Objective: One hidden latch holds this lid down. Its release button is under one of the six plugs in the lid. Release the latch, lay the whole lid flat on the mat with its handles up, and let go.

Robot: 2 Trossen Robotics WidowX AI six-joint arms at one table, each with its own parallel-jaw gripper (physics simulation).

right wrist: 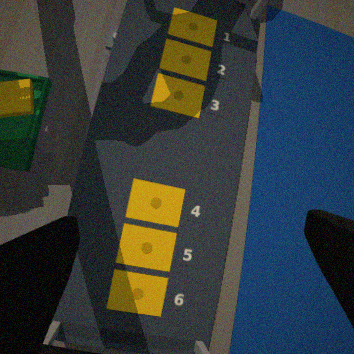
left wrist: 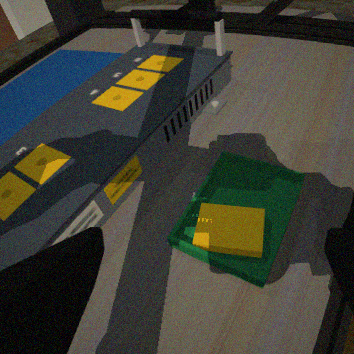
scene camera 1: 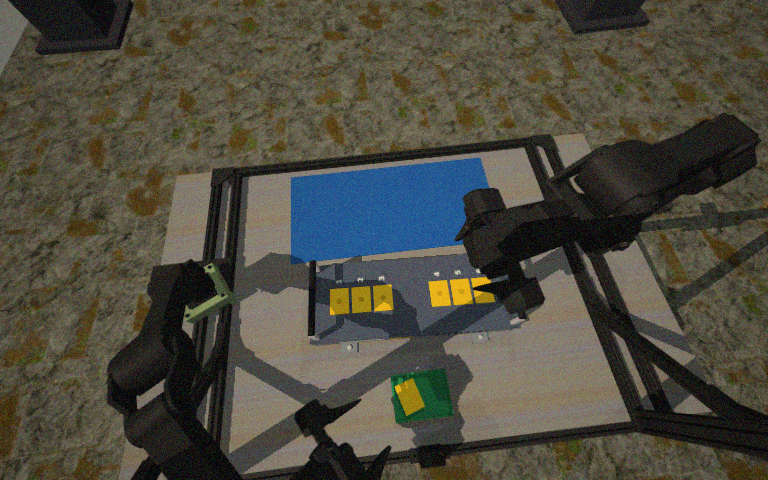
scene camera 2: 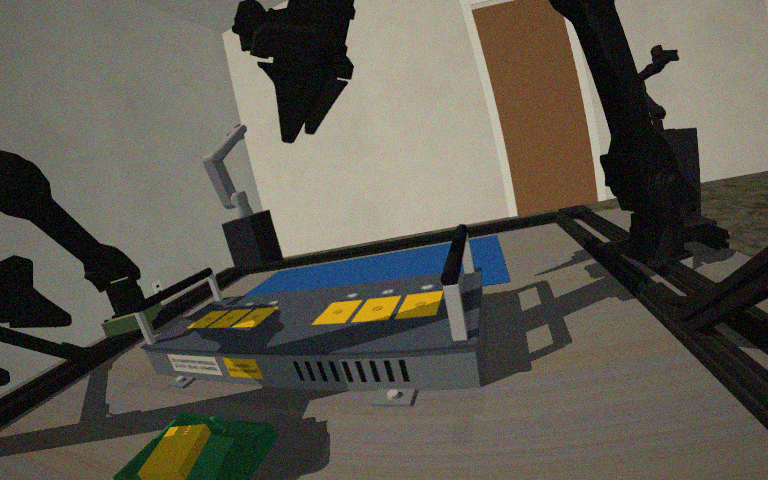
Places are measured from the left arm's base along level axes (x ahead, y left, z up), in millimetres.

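Pixels of known places: left gripper, fingertip midpoint: [left wrist: 215, 239] [scene camera 1: 374, 422] [scene camera 2: 43, 345]; right gripper, fingertip midpoint: [right wrist: 193, 225] [scene camera 1: 465, 263] [scene camera 2: 299, 138]; left arm's base at its link origin: [scene camera 1: 199, 290] [scene camera 2: 130, 310]; right arm's base at its link origin: [scene camera 1: 592, 243] [scene camera 2: 657, 255].
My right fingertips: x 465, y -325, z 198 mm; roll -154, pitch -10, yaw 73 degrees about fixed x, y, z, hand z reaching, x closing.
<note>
For each thing: its top centre in the pictures, then the offset to it from my right fingertips. "spot": a spot on its surface instead. Level surfaces: height alone.
- grey lid at a spot on its surface: [right wrist: 215, 150] [scene camera 1: 404, 272] spot: 46 mm back, 97 mm left, 202 mm down
- plug 1 at its top centre: [right wrist: 192, 26] [scene camera 1: 339, 301] 210 mm back, 124 mm left, 201 mm down
- plug 6 at its top centre: [right wrist: 137, 293] 77 mm ahead, 38 mm right, 201 mm down
- yellow block at its top centre: [left wrist: 229, 225] [scene camera 2: 173, 447] [right wrist: 6, 96] [scene camera 1: 409, 396] 190 mm back, 124 mm right, 234 mm down
- green tray at its top centre: [left wrist: 240, 203] [scene camera 2: 191, 451] [scene camera 1: 421, 394] 168 mm back, 135 mm right, 234 mm down
- blue mat at its surface level: 249 mm down
The grey lid [scene camera 1: 404, 271] [scene camera 2: 297, 308] [right wrist: 215, 150] lies level on its box, a black-barred handle at each end. Six yellow squares, from plug 1 [scene camera 1: 339, 301] [right wrist: 193, 26] to plug 6 [right wrist: 138, 293], show in it. Another yellow block [scene camera 1: 409, 396] [scene camera 2: 175, 452] [left wrist: 232, 227] lies in a green tray [scene camera 1: 450, 390] [left wrist: 280, 190]. The blue mat [scene camera 1: 385, 209] [scene camera 2: 339, 268] [right wrist: 300, 150] is behind the box. My left gripper [scene camera 1: 374, 424] [left wrist: 215, 239] is open and empty near the tray. My right gripper [scene camera 1: 466, 264] [scene camera 2: 299, 137] [right wrist: 193, 225] is open and empty, high above the lid's right part. The latch is hidden.
A pale green bracket [scene camera 1: 209, 305] [scene camera 2: 121, 325] is at the left near the dark frame rails. Two small bolted tabs [scene camera 1: 351, 346] [scene camera 1: 480, 336] stick out from the box's front, between it and the tray. Dark frame rails [scene camera 1: 385, 158] border the table.
</note>
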